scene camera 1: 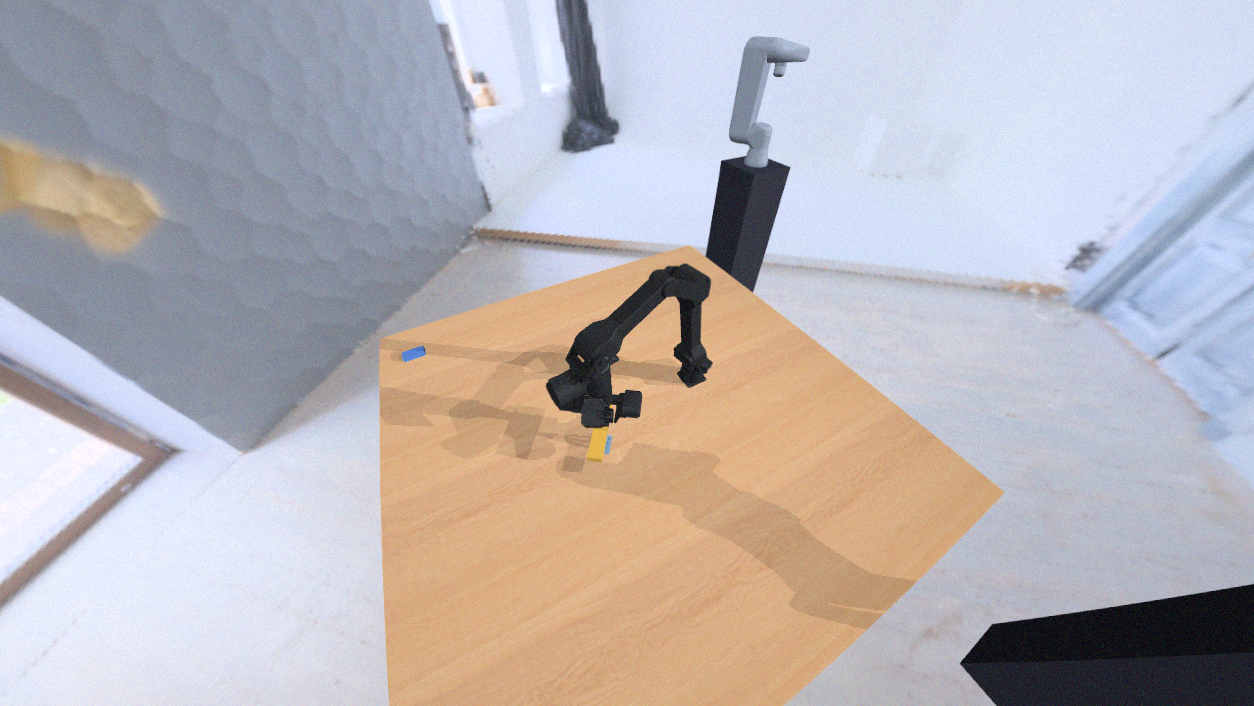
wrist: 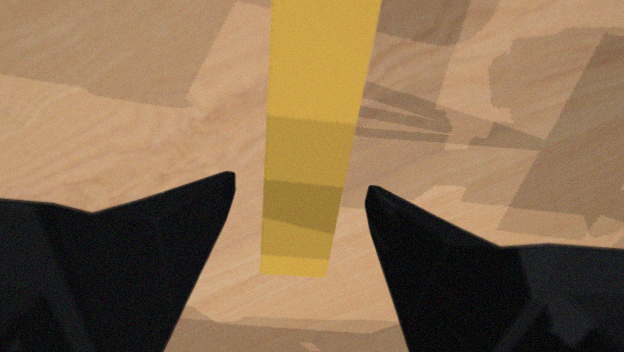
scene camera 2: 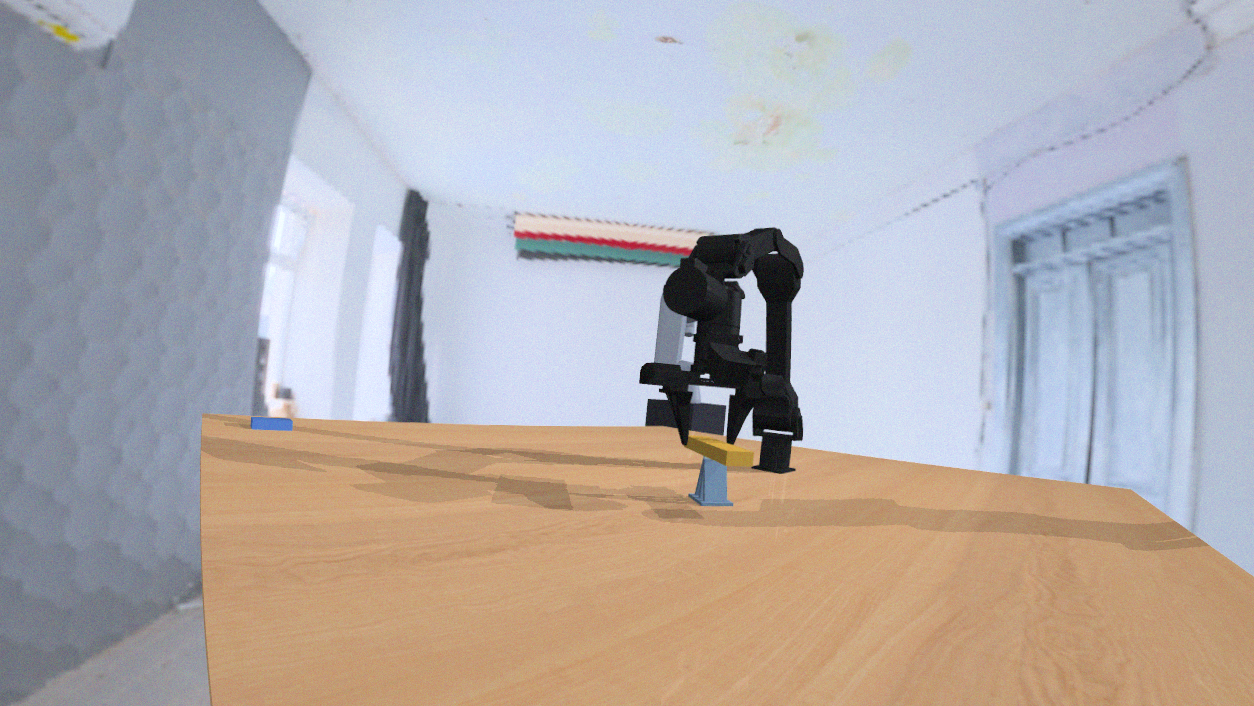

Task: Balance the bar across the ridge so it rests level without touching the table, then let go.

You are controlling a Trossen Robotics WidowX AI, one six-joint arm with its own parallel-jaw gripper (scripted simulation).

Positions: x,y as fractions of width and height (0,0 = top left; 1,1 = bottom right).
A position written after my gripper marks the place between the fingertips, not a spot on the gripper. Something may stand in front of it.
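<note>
Yellow bar (scene camera 2: 0.58,0.65), (wrist: 0.51,0.18): in view. My gripper (scene camera 2: 0.56,0.63), (wrist: 0.48,0.54): open, holding nothing.
</note>
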